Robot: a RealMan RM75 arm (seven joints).
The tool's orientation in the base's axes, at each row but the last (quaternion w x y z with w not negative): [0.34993 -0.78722 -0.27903 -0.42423]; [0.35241 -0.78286 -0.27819 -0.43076]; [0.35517 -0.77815 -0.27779 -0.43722]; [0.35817 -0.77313 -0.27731 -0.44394]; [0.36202 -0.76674 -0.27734 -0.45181]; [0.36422 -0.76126 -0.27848 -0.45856]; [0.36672 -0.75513 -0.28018 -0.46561]
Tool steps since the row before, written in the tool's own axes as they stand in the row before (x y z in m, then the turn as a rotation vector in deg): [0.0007 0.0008 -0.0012 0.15 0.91 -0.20]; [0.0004 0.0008 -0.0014 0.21 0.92 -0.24]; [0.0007 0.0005 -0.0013 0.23 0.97 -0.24]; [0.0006 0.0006 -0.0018 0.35 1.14 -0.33]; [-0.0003 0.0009 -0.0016 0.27 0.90 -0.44]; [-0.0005 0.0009 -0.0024 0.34 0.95 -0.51]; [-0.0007 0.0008 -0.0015 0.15 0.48 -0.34]
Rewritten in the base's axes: [0.0004 -0.0013 0.0008 0.65 -0.68 -0.08]; [0.0001 -0.0015 0.0006 0.66 -0.71 -0.01]; [0.0001 -0.0012 0.0009 0.71 -0.74 -0.01]; [-0.0002 -0.0017 0.0010 0.85 -0.90 0.07]; [-0.0002 -0.0018 0.0000 0.58 -0.85 0.11]; [-0.0007 -0.0025 0.0000 0.61 -0.93 0.18]; [-0.0004 -0.0017 -0.0004 0.26 -0.54 0.10]
